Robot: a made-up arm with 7 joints. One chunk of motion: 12 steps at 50 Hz.
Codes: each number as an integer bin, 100 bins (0 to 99) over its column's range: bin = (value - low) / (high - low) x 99, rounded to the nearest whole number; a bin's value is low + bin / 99 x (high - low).
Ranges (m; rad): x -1..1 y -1..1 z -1..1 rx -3.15..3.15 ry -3.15..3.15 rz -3.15..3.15
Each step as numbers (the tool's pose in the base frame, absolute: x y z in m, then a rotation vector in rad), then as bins.
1 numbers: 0.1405 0.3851 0.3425 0.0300 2.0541 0.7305
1 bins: 56 69 66 50 82 61
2 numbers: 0.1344 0.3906 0.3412 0.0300 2.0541 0.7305
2 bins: 56 69 66 50 82 61
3 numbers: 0.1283 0.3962 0.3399 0.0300 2.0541 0.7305
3 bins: 56 69 66 50 82 61
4 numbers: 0.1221 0.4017 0.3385 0.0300 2.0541 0.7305
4 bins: 56 69 66 50 82 61
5 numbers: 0.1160 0.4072 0.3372 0.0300 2.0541 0.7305
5 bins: 55 70 66 50 82 61
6 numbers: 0.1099 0.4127 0.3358 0.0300 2.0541 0.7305
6 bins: 55 70 66 50 82 61
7 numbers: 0.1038 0.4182 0.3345 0.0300 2.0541 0.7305
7 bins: 55 70 66 50 82 61
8 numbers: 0.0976 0.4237 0.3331 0.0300 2.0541 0.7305
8 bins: 54 70 66 50 82 61
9 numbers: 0.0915 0.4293 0.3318 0.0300 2.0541 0.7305
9 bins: 54 71 66 50 82 61
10 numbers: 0.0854 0.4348 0.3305 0.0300 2.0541 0.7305
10 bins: 54 71 66 50 82 61
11 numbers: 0.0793 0.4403 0.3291 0.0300 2.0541 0.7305
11 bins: 53 71 66 50 82 61
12 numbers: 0.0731 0.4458 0.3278 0.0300 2.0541 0.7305
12 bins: 53 72 66 50 82 61
